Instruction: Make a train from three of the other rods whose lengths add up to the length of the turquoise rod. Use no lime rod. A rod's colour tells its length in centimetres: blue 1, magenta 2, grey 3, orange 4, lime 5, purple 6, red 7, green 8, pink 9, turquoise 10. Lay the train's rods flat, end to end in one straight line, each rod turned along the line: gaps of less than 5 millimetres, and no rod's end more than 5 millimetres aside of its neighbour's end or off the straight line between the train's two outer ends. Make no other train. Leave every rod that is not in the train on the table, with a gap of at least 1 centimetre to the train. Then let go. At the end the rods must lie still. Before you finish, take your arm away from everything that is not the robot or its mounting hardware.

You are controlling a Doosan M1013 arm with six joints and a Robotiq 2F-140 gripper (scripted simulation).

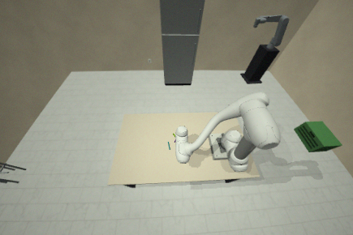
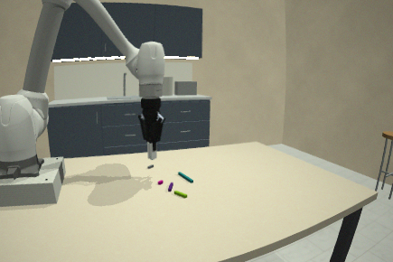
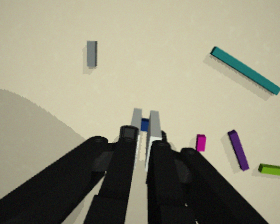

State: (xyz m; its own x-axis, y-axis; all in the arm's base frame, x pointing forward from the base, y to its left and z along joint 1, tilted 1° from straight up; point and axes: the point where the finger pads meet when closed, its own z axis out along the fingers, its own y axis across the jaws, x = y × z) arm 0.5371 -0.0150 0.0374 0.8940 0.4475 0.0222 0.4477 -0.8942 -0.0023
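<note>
Now: hand 90 mm to the left of the magenta rod and 100 mm above it. Also, from my hand: turquoise rod (110 mm ahead, 80 mm to the right, 100 mm below); then small blue rod (30 mm below); then grey rod (20 mm ahead, 90 mm to the left, 100 mm below).
</note>
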